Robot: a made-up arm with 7 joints.
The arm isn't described. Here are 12 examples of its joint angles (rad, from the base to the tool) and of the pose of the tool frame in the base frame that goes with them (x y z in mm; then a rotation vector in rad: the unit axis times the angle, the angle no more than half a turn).
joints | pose
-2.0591 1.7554 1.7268 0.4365 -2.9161 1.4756 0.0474 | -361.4 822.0 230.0 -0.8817 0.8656 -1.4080
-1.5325 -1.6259 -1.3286 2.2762 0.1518 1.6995 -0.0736 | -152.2 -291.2 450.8 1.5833 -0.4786 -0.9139
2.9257 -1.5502 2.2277 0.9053 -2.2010 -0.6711 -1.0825 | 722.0 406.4 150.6 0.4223 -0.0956 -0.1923
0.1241 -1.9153 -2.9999 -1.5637 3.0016 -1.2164 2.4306 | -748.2 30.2 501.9 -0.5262 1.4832 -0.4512
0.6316 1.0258 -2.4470 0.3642 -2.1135 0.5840 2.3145 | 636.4 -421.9 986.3 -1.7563 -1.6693 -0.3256
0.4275 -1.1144 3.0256 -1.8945 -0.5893 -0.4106 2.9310 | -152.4 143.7 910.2 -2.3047 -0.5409 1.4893
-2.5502 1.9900 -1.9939 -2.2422 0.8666 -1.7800 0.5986 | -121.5 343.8 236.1 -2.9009 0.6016 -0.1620
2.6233 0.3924 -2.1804 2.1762 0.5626 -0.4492 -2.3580 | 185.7 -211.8 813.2 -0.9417 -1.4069 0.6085
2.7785 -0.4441 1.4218 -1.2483 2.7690 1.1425 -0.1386 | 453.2 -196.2 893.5 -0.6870 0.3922 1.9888
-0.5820 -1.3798 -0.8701 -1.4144 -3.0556 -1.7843 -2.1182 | -475.3 -608.1 372.3 -2.5093 -0.3322 -1.4947
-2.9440 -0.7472 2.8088 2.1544 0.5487 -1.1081 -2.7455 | 549.0 52.1 494.7 0.1823 -1.4853 0.7533
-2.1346 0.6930 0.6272 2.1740 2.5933 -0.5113 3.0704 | -46.6 434.2 461.3 0.0984 -0.1426 -2.0945
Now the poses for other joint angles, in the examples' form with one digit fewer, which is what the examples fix.
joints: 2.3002 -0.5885 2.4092 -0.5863 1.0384 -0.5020 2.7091
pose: 318 159 1253 -1.094 2.665 0.416
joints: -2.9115 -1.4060 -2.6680 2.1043 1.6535 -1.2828 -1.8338
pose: 406 -144 161 0.341 -1.033 2.148
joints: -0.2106 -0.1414 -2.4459 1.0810 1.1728 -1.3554 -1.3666
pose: -386 29 1114 -0.508 2.008 1.015
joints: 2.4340 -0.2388 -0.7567 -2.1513 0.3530 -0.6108 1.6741
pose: 75 360 634 0.137 0.311 -2.890
